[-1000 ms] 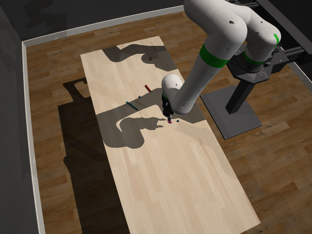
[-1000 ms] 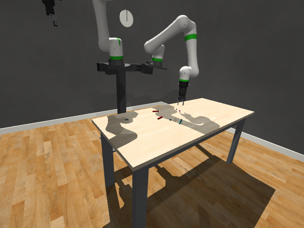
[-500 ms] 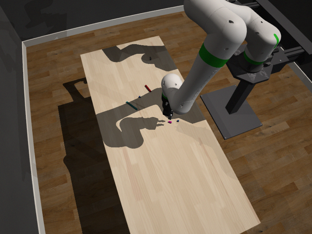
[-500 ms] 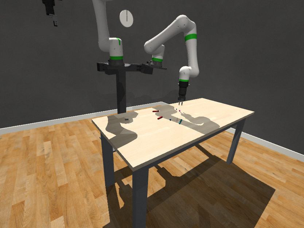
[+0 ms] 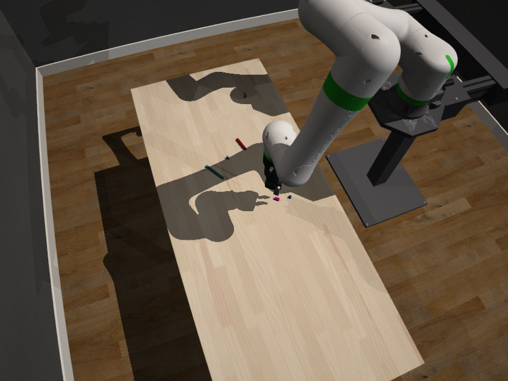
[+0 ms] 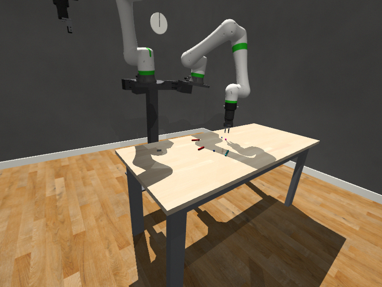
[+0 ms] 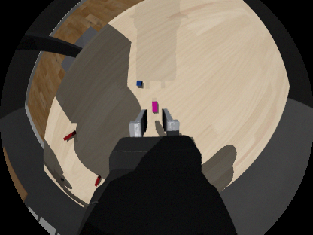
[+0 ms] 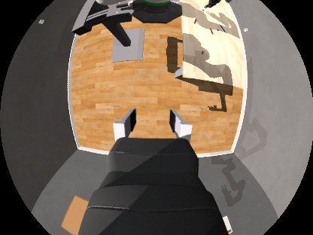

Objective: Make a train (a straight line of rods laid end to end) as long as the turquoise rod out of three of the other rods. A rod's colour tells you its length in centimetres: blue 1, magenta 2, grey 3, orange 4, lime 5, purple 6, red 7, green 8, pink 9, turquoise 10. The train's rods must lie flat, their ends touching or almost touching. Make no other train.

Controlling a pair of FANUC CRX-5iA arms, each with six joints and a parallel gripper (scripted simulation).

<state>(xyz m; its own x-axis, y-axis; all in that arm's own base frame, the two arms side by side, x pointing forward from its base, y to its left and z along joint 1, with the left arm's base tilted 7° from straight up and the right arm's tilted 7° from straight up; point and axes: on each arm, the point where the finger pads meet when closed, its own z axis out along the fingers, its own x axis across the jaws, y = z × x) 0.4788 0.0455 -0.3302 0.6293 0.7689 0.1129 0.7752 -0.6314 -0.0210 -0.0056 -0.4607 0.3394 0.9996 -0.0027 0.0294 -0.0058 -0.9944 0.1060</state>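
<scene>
Now: left hand 8 cm above the magenta rod. Round my left hand: turquoise rod: 22 cm ahead, 21 cm to the right, 8 cm below; then grey rod: 61 cm to the right, 8 cm below, 5 cm behind.
</scene>
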